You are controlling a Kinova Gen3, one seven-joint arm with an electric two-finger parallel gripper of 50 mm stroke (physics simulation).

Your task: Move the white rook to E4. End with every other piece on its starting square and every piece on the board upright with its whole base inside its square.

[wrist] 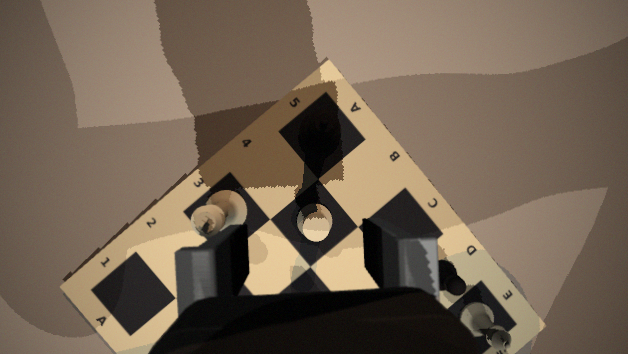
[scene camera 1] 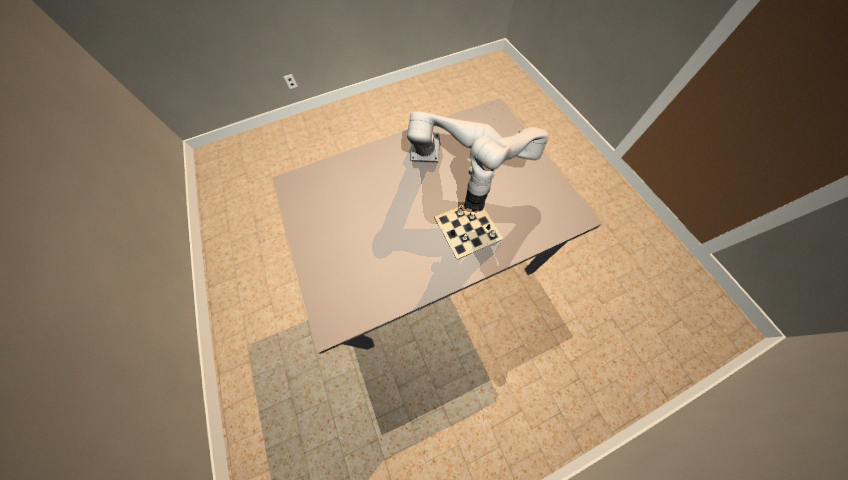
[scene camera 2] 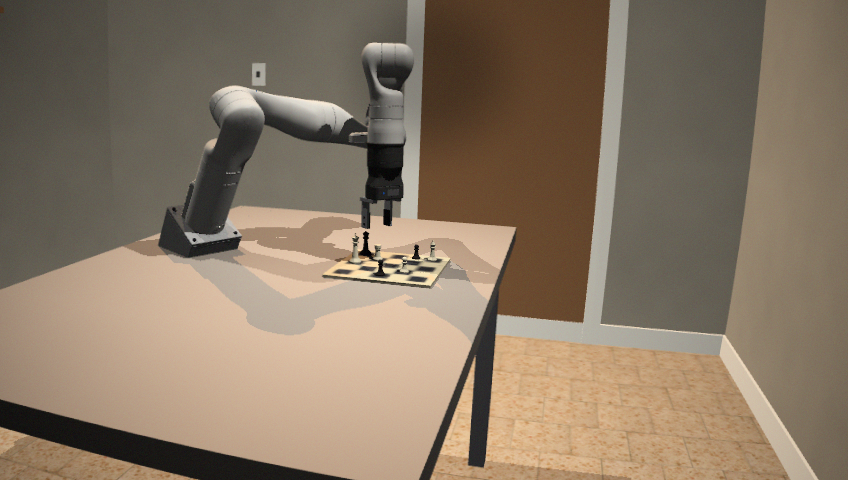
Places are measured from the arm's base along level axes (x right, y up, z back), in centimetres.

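Pixels of known places: gripper, fingertip midpoint: (wrist: 306, 246) (scene camera 1: 472, 208) (scene camera 2: 376, 226); arm's base, link origin: (scene camera 2: 204, 221).
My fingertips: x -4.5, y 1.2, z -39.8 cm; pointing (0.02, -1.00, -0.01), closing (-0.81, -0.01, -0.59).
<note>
For each thing: its top centre in the pictures, then the offset to it from my fingertips. "*": a spot on its surface instead.
- white rook, top centre: (wrist: 316, 228) (scene camera 2: 377, 244) (scene camera 1: 472, 213) dy -4.1, dx -0.6, dz -0.2 cm
- chessboard, top centre: (wrist: 306, 309) (scene camera 2: 390, 265) (scene camera 1: 468, 227) dy -7.4, dx +3.3, dz -4.1 cm
- Light square E4, surface spot: (scene camera 1: 484, 238) * dy -7.4, dx -0.7, dz -11.6 cm
- white king, top centre: (wrist: 201, 223) (scene camera 2: 355, 232) dy -1.0, dx +3.2, dz +3.7 cm
- black king, top centre: (wrist: 324, 122) (scene camera 2: 366, 230) dy -2.1, dx -4.3, dz +3.8 cm
- black pawn, top centre: (wrist: 459, 288) (scene camera 2: 416, 244) dy -4.2, dx -4.6, dz -7.8 cm
- tall white piece, top centre: (wrist: 508, 346) (scene camera 2: 433, 240) (scene camera 1: 494, 230) dy -3.0, dx -4.6, dz -11.4 cm
- white pawn, top centre: (scene camera 2: 404, 256) dy -4.2, dx +6.9, dz -8.2 cm
- black piece, top centre: (scene camera 2: 380, 259) dy -4.2, dx +10.6, dz -4.3 cm
The white rook (scene camera 1: 471, 216) (scene camera 2: 377, 251) (wrist: 316, 223) stands upright on dark square B4 of the chessboard (scene camera 1: 458, 256) (scene camera 2: 380, 283) (wrist: 327, 70). Light square E4 (scene camera 1: 484, 238) carries no piece; the gripper body hides it in the wrist view. My gripper (scene camera 2: 376, 226) (wrist: 306, 246) is open and empty, fingers pointing down above the board, higher than the rook. In the wrist view the rook shows between the fingers, slightly beyond the tips. The white king (scene camera 2: 355, 249) (wrist: 217, 215) stands on A3, beside the left finger in that view. The black king (scene camera 2: 365, 245) (wrist: 320, 132) stands on A5, in shadow.
A black pawn (scene camera 2: 416, 251) (wrist: 450, 277) stands near the D5 edge. A tall white piece (scene camera 1: 492, 234) (scene camera 2: 432, 250) (wrist: 477, 317) stands on E5, next to E4. A white pawn (scene camera 2: 404, 264) and another black piece (scene camera 2: 380, 268) stand toward the board's near side in scene camera 2.
</note>
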